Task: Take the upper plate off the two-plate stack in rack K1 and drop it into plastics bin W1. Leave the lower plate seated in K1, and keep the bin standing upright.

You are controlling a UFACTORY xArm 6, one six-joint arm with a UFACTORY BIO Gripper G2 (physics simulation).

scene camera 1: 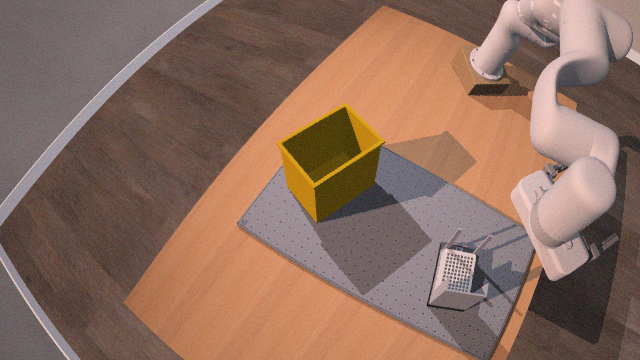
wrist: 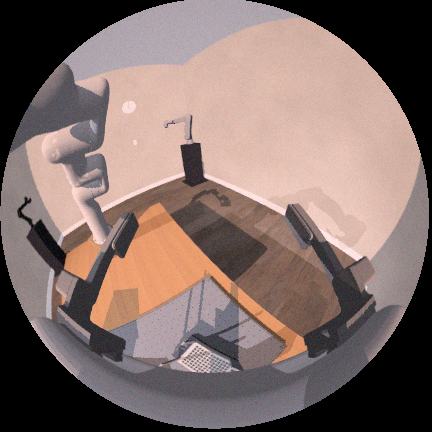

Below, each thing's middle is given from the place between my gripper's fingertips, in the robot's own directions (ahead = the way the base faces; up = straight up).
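You'll find the yellow bin W1 (scene camera 1: 330,161) 53 cm to the right of my hand and 5 cm ahead of it, and it's 28 cm below my hand as well.
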